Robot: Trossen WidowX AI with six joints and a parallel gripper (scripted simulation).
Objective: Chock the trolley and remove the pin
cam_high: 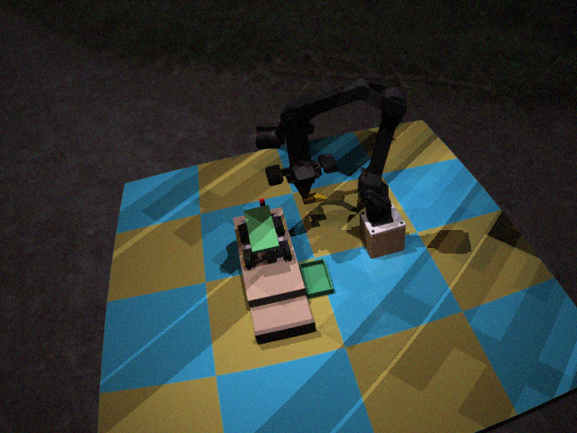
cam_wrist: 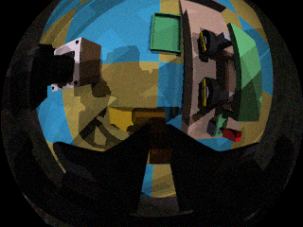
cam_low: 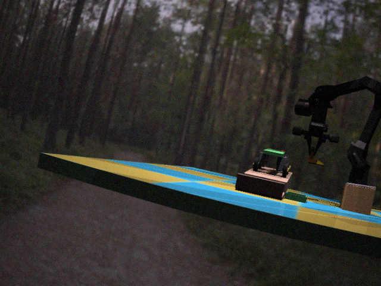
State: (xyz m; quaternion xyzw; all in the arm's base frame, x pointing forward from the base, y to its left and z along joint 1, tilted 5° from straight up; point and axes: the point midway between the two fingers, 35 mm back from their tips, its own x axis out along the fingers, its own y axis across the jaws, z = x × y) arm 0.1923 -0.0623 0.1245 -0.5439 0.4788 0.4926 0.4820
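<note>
My gripper tip is 12 cm short of the red-headed stop pin, 4 cm above it and 2 cm to the left of it. Also, from my gripper tip: yellow chock 2 cm behind, 1 cm below; green tray 18 cm below, 17 cm to the left, 1 cm ahead; trolley 13 cm ahead, 8 cm to the left, 6 cm below.
</note>
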